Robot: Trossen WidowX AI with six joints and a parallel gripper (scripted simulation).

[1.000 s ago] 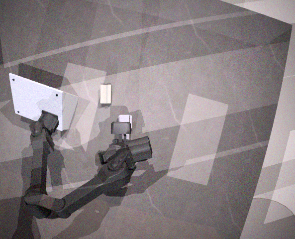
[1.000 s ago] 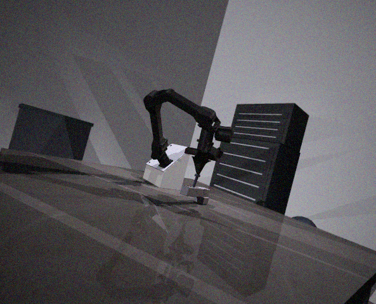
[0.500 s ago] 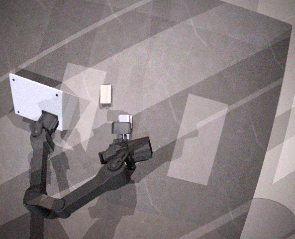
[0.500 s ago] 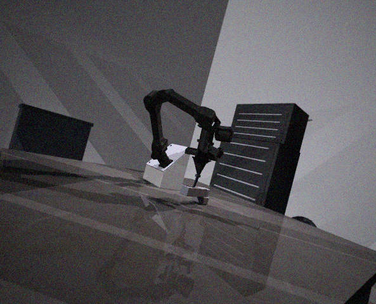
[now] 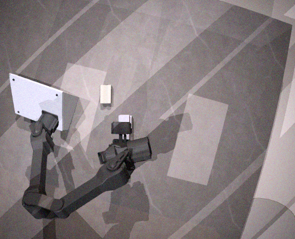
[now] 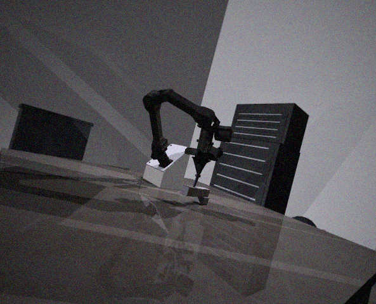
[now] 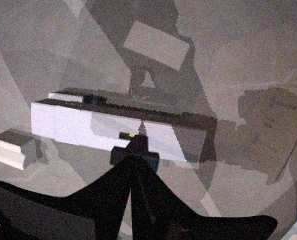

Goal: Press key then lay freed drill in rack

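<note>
Now: gripper tip 30 mm above the blue-grey key. From my gripper tip the other things lie so: drill 20 mm behind, 50 mm to the left, 80 mm below; beige rack 140 mm behind, 160 mm to the left, 110 mm below.
</note>
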